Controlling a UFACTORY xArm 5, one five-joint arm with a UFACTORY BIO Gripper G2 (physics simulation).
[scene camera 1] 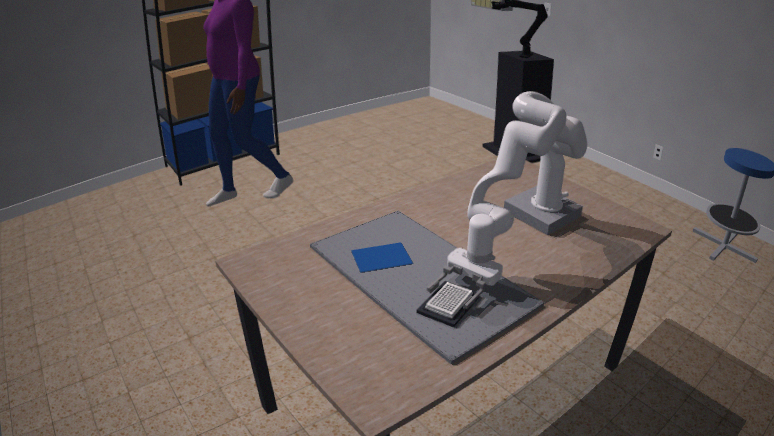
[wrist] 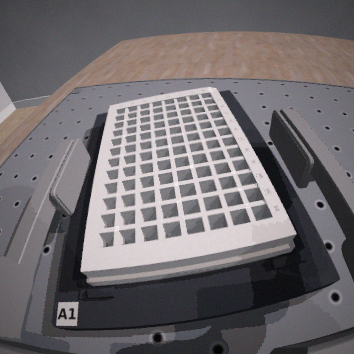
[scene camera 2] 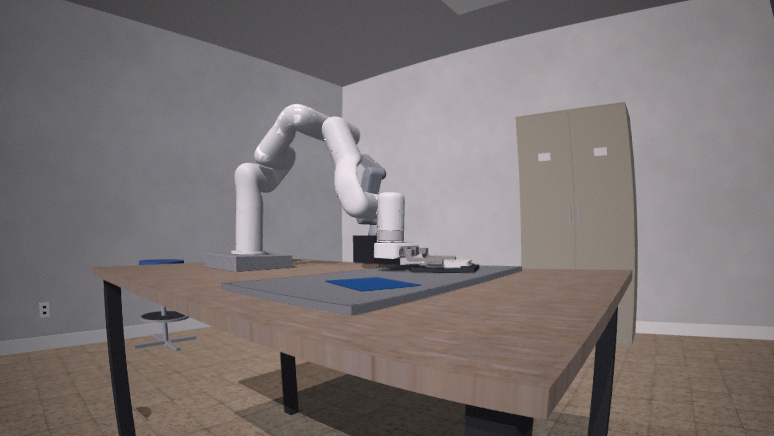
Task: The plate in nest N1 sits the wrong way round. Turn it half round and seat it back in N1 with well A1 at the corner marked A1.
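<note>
There is a white well plate in the pictures, and with it a black nest and a flat blue rectangle. My own gripper is there too, and scene camera 2 shows it as well.
</note>
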